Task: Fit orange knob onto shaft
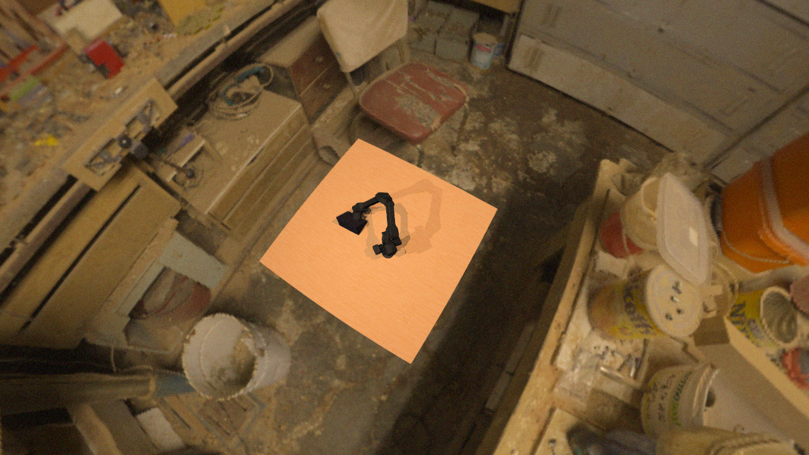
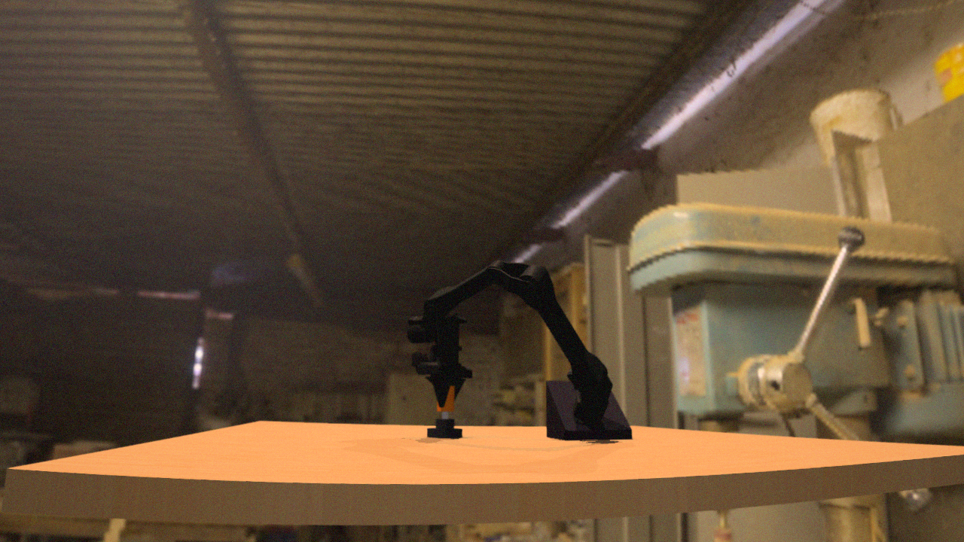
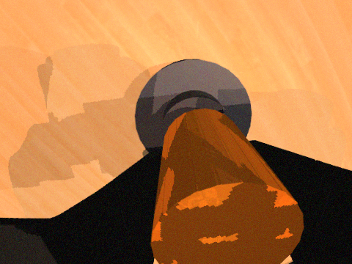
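Now: the orange knob 3 cm above my gripper tip. From my gripper tip the other things lie so: round pedestal: 4 cm below.
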